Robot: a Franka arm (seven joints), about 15 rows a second.
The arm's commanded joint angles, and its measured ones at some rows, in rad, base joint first. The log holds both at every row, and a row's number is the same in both.
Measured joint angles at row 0:
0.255 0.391 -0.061 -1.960 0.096 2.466 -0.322
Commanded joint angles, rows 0 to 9:
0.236 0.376 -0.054 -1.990 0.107 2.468 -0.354
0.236 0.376 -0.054 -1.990 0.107 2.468 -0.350
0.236 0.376 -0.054 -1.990 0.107 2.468 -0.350
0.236 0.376 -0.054 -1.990 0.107 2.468 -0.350
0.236 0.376 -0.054 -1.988 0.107 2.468 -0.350
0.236 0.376 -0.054 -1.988 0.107 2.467 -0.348
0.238 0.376 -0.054 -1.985 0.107 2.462 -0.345
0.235 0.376 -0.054 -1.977 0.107 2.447 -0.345
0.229 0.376 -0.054 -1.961 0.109 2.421 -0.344
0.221 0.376 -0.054 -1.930 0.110 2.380 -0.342
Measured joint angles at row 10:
0.243 0.387 -0.064 -1.955 0.097 2.444 -0.323
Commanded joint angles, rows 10 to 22:
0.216 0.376 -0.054 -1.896 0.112 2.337 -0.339
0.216 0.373 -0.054 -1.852 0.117 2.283 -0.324
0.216 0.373 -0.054 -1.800 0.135 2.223 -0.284
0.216 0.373 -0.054 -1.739 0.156 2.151 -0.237
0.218 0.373 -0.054 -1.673 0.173 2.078 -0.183
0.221 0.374 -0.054 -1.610 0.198 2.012 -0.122
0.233 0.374 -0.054 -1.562 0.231 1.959 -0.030
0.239 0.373 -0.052 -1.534 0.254 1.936 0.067
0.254 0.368 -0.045 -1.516 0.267 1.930 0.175
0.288 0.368 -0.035 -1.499 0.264 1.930 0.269
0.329 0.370 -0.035 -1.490 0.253 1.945 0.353
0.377 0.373 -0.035 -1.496 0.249 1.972 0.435
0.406 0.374 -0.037 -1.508 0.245 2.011 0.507
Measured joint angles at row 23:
0.343 0.351 -0.035 -1.513 0.244 1.959 0.367
